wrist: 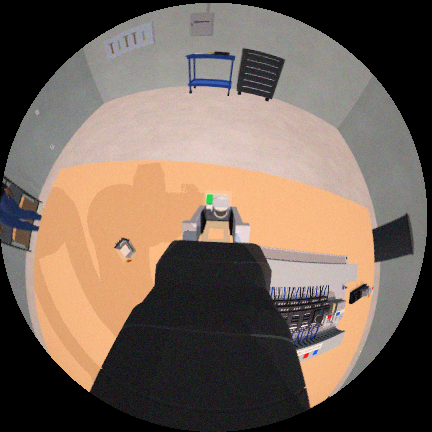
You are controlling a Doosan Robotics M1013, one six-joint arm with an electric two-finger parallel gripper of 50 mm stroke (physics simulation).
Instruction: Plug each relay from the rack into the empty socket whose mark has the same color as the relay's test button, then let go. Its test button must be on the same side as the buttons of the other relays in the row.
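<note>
There is a clear-cased relay point(216, 206) here in my sight, and with it I see my own gripper point(217, 214).
</note>
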